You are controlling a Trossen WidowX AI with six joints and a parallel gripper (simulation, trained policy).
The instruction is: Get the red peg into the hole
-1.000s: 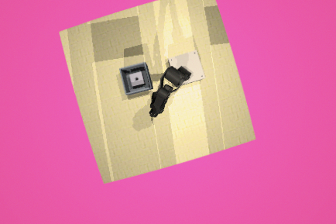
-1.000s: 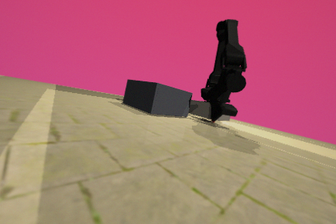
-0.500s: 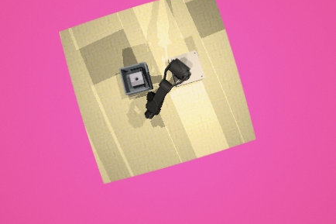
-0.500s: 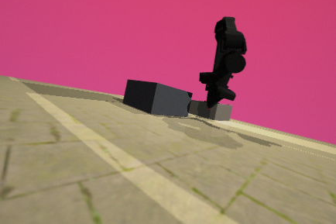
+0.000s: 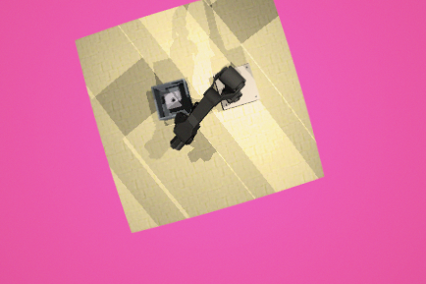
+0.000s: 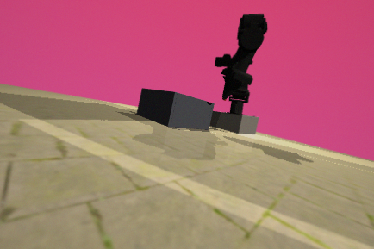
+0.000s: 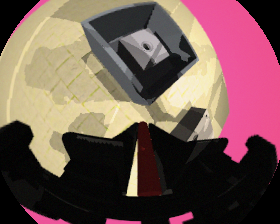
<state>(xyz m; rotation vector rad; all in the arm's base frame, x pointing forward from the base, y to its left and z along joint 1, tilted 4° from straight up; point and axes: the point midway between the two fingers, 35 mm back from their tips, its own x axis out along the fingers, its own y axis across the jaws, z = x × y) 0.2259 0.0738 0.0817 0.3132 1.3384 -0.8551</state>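
Right now the grey box is 130 mm to the right of my gripper tip, 100 mm ahead of it and 90 mm below it. From my gripper tip the other things lie so: red peg (30 mm above, 10 mm to the left).
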